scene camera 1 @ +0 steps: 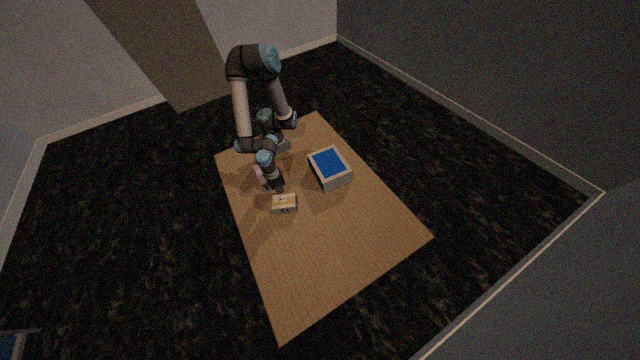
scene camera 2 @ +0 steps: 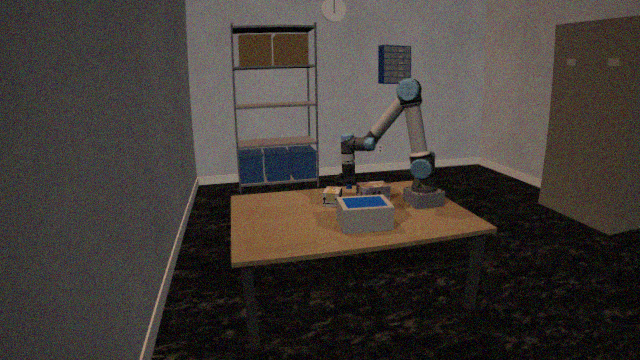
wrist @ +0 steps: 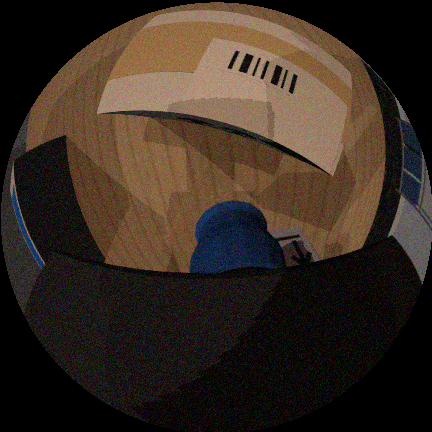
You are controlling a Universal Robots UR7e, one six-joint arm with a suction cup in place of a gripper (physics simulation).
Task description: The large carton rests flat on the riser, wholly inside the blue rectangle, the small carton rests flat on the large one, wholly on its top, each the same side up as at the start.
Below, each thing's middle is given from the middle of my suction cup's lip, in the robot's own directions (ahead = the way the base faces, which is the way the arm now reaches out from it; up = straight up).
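Labels:
The grey riser [wrist: 47,211] is 340 mm to the left of my suction cup, 20 mm behind it and 40 mm below it; going by their middles, it is the farthest from my suction cup of the things named here. I find the large carton [wrist: 297,250] 50 mm to the right of my suction cup, 160 mm behind it and 60 mm below it. That leaves the small carton [wrist: 270,85], and my suction cup is 10 mm to the left of it, 100 mm short of it and 60 mm above it. Going by their middles, the small carton is the nearest to my suction cup of the things named here.

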